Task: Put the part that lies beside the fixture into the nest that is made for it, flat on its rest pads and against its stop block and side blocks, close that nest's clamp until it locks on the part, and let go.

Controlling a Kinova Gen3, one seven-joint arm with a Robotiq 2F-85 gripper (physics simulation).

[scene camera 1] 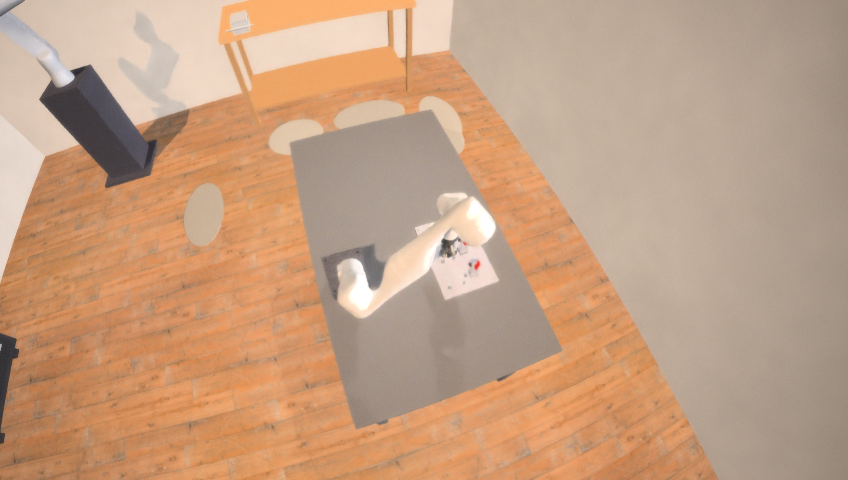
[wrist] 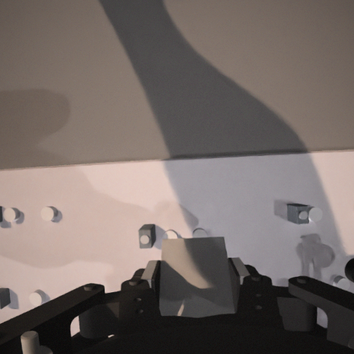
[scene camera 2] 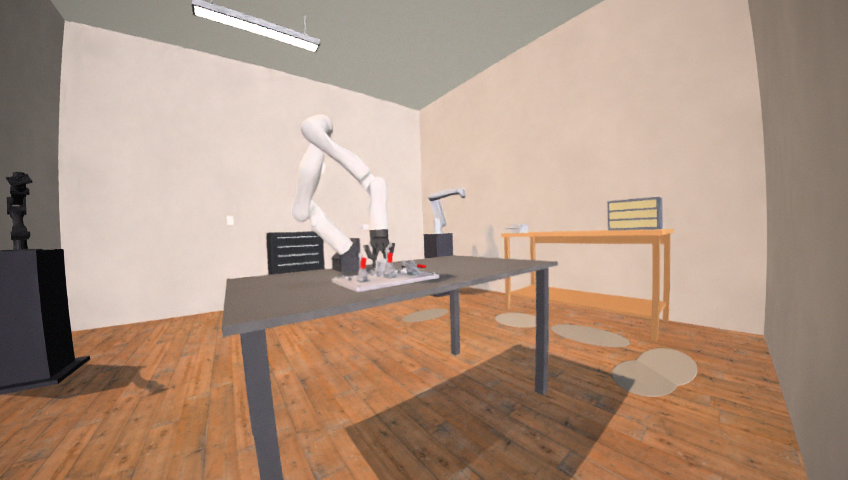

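Seen in the pictures: gripper, fingertip midpoint: (scene camera 1: 445,252) (scene camera 2: 381,269); arm's base at its link origin: (scene camera 1: 350,270) (scene camera 2: 345,248).
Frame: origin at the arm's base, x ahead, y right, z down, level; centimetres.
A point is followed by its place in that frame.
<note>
My gripper (scene camera 1: 450,248) @[y -1.5, x 38.4, z 7.5 cm] (scene camera 2: 379,252) @[y -1.5, x 38.4, z 7.5 cm] (wrist: 194,274) is shut on a grey block-shaped part (wrist: 193,262), its fingers on two opposite sides. It holds the part low over the pale fixture plate (scene camera 1: 484,278) @[y 13.0, x 50.3, z 10.0 cm] (scene camera 2: 359,288) @[y 14.4, x 55.6, z 10.4 cm] (wrist: 100,187), among the clamps. In the wrist view, a small dark block (wrist: 147,236) and two round pads (wrist: 170,234) (wrist: 200,233) show just beyond the part's far edge. The part's underside is hidden, so contact with any pad is unclear. Red clamp handles (scene camera 2: 363,262) @[y 9.6, x 47.8, z 3.2 cm] (scene camera 2: 389,257) @[y -1.1, x 47.1, z 2.3 cm] stand up; another red handle (scene camera 2: 421,265) @[y -12.2, x 51.7, z 6.0 cm] lies low.
More pads (wrist: 49,214) (wrist: 315,214) and a dark block (wrist: 297,213) stand on the plate on both sides of the part. A black clamp tip (wrist: 351,269) shows at the wrist view's right edge. The fixture stands on the grey table (scene camera 1: 380,190) @[y -43.1, x 20.7, z 11.5 cm] (scene camera 2: 285,300) @[y 35.9, x 52.5, z 11.5 cm].
</note>
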